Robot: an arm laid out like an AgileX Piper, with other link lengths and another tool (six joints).
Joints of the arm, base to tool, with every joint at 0 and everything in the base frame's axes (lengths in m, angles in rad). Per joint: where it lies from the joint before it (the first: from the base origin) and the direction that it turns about. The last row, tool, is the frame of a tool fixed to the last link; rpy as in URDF.
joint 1: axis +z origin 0 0 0.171
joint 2: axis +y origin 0 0 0
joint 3: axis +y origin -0.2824 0 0.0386
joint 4: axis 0.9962 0 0.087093 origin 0.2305 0 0.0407
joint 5: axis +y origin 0 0 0
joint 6: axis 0.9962 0 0.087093 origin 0.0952 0 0.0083
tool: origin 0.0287 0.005 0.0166 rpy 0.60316 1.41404 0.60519
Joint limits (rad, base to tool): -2.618..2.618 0..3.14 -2.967..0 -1.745..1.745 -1.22..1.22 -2.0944..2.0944
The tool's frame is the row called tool.
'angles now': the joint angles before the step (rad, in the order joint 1, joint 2, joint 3, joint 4, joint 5, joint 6). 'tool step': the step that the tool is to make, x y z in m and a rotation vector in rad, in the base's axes. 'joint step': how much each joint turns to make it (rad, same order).
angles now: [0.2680 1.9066 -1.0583 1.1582 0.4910 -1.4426]
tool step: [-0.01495 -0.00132 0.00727 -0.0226 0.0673 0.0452]
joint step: [0.0001 -0.0431 0.0059 -0.1708 0.0787 0.1589]
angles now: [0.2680 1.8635 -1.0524 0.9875 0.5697 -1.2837]
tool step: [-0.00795 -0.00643 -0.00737 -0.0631 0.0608 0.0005]
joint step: [0.0000 -0.0066 0.0113 -0.1467 0.0199 0.1349]
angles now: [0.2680 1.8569 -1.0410 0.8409 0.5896 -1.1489]
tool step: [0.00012 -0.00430 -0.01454 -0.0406 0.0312 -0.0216]
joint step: [0.0000 0.0281 0.0106 -0.0492 -0.0253 0.0493]
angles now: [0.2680 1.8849 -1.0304 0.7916 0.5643 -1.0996]
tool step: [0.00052 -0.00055 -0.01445 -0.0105 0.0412 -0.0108]
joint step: [-0.0006 0.0398 0.0005 -0.0022 -0.0031 0.0117]
